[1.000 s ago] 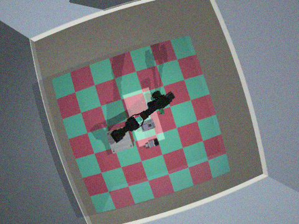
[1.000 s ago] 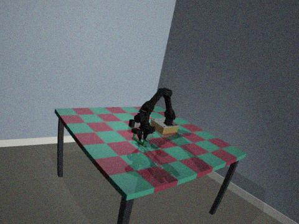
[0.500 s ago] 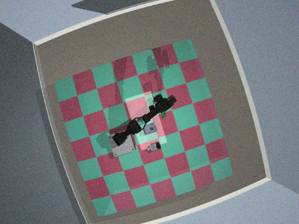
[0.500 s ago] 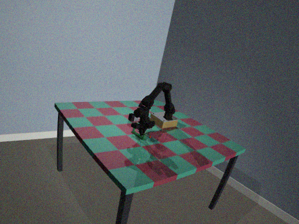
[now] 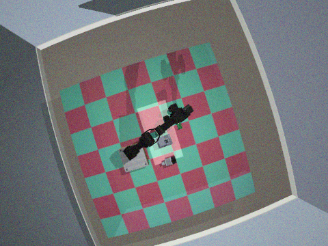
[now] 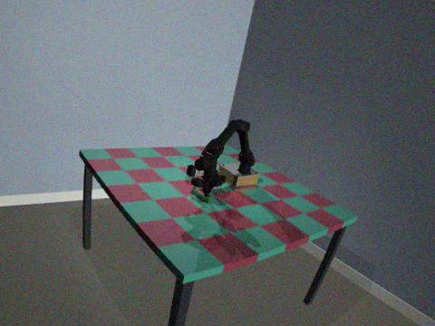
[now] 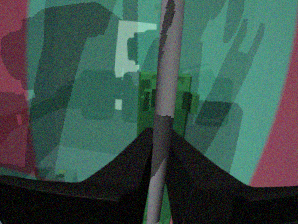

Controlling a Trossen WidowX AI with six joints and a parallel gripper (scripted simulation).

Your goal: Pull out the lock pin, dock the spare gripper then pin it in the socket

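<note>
Now: the cradle 3 cm to the right of my gripper tip and 1 cm ahead of it. From my gripper tip the other things lie so: spare gripper (33 cm to the right, 10 cm behind, 1 cm above); then mount (17 cm to the right, 11 cm behind, 3 cm above).
</note>
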